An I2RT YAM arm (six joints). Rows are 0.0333 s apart.
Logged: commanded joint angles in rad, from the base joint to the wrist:
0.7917, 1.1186, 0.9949, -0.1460, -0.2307, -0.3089
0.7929, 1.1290, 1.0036, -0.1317, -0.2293, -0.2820
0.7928, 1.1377, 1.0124, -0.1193, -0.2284, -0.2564
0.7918, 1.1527, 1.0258, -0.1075, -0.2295, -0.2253
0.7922, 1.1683, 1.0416, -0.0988, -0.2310, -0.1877
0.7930, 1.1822, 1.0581, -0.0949, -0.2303, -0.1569
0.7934, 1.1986, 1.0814, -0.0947, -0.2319, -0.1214
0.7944, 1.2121, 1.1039, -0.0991, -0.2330, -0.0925
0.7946, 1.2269, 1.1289, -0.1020, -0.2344, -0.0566
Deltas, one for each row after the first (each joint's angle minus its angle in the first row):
0.0012, 0.0104, 0.0087, 0.0143, 0.0014, 0.0269
0.0011, 0.0191, 0.0175, 0.0267, 0.0023, 0.0525
0.0001, 0.0341, 0.0309, 0.0385, 0.0012, 0.0836
0.0005, 0.0497, 0.0467, 0.0472, -0.0003, 0.1212
0.0013, 0.0636, 0.0632, 0.0511, 0.0004, 0.1520
0.0017, 0.0800, 0.0865, 0.0513, -0.0012, 0.1875
0.0027, 0.0935, 0.1090, 0.0469, -0.0023, 0.2164
0.0029, 0.1083, 0.1340, 0.0440, -0.0037, 0.2523

